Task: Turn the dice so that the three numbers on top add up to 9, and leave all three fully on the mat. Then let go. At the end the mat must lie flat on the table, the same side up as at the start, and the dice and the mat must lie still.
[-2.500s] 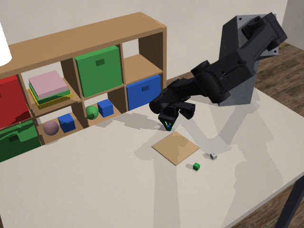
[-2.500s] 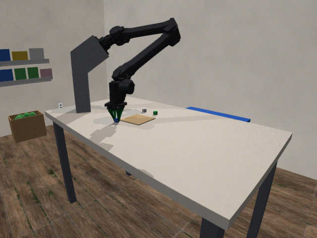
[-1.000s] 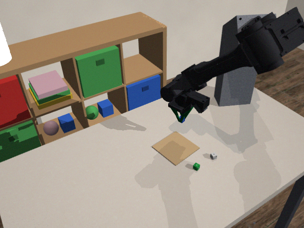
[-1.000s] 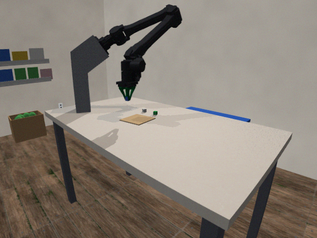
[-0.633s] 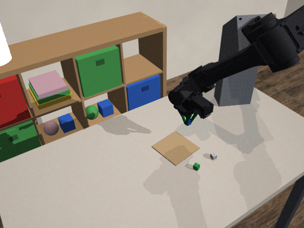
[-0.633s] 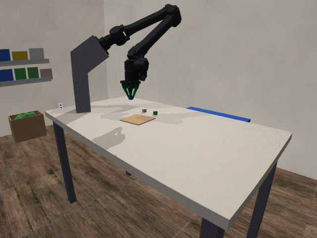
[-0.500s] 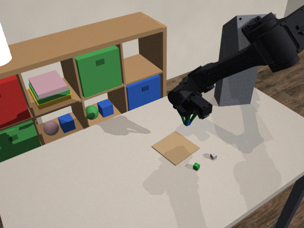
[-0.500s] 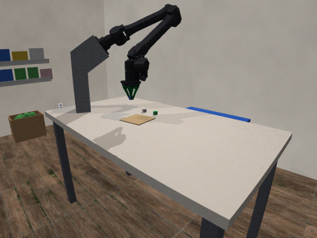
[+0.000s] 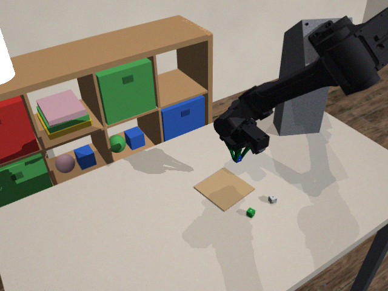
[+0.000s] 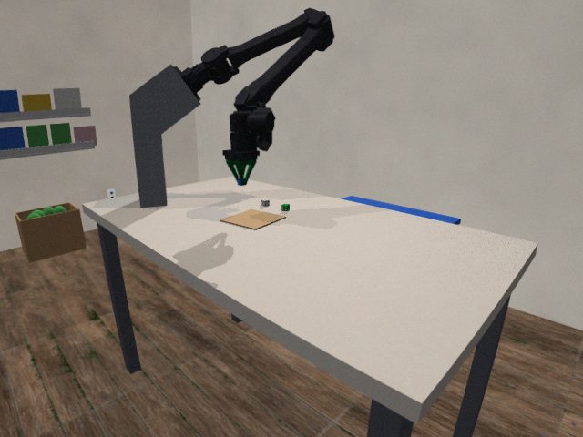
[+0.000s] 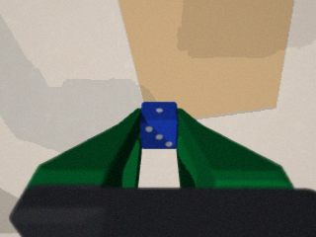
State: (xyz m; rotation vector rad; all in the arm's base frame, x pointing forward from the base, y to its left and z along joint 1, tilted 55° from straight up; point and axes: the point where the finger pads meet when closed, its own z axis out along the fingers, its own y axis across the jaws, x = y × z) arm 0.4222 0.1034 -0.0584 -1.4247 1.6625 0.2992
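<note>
Now: the tan mat 50 mm ahead of my hand and 110 mm below it. Also, from my hand: green die (30 mm ahead, 140 mm to the left, 100 mm below); blue die (right at my hand); white die (60 mm behind, 120 mm to the left, 100 mm below).
</note>
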